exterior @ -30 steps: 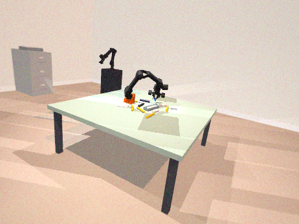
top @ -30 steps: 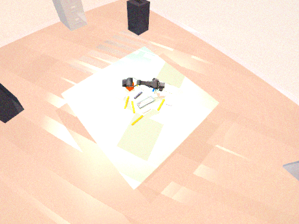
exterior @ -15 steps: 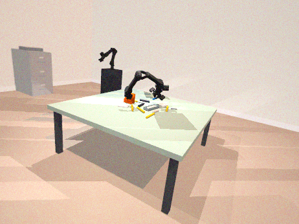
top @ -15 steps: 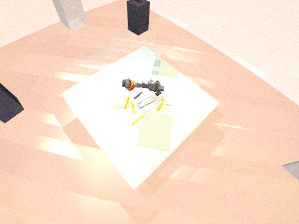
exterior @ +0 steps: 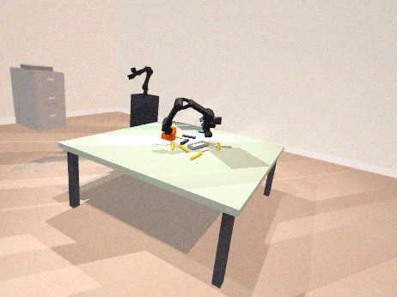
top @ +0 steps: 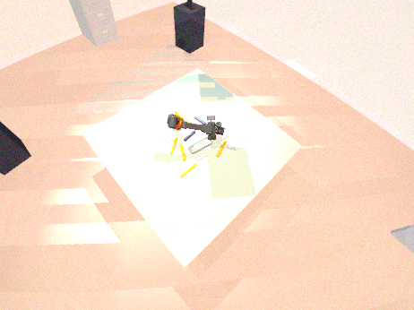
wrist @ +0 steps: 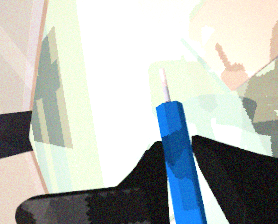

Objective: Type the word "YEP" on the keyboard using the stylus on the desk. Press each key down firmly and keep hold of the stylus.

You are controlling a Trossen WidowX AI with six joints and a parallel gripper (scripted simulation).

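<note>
My gripper tip is now 20 mm short of the pale stylus tip, 40 mm to the right of it and 10 mm above it. The rest, counted from my gripper tip: blue stylus: 10 mm ahead, 10 mm to the left; then white block: 80 mm ahead, 40 mm to the left, 80 mm below.
</note>
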